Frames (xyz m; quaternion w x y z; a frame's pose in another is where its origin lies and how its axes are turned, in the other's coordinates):
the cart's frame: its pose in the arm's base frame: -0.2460 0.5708 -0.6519 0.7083 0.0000 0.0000 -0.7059
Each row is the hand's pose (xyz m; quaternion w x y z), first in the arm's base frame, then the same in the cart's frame.
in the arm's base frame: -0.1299 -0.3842 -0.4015 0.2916 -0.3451 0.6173 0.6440
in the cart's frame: 0.9554 0.1129 0.2504 0.2481 0.6802 -0.1936 -0.6620
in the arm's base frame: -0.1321 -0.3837 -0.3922 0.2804 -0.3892 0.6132 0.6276
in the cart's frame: 0.9549 0.1107 0.2597 0.2444 0.7085 -0.1596 -0.6425
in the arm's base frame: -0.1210 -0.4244 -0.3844 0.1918 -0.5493 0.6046 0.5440
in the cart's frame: 0.9956 0.1216 0.2675 0.2482 0.8159 -0.0405 -0.5207
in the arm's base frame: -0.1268 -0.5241 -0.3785 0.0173 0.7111 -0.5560 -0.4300
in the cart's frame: 1.0953 0.1155 0.2734 0.3158 0.8962 0.1082 -0.2924
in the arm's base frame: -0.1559 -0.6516 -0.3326 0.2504 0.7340 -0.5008 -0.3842
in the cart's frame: 1.2227 0.0860 0.3193 0.4486 0.8735 0.1634 -0.0954
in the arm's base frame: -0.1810 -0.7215 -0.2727 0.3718 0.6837 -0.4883 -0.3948
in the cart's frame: 1.2925 0.0606 0.3792 0.5420 0.8290 0.1368 -0.0172
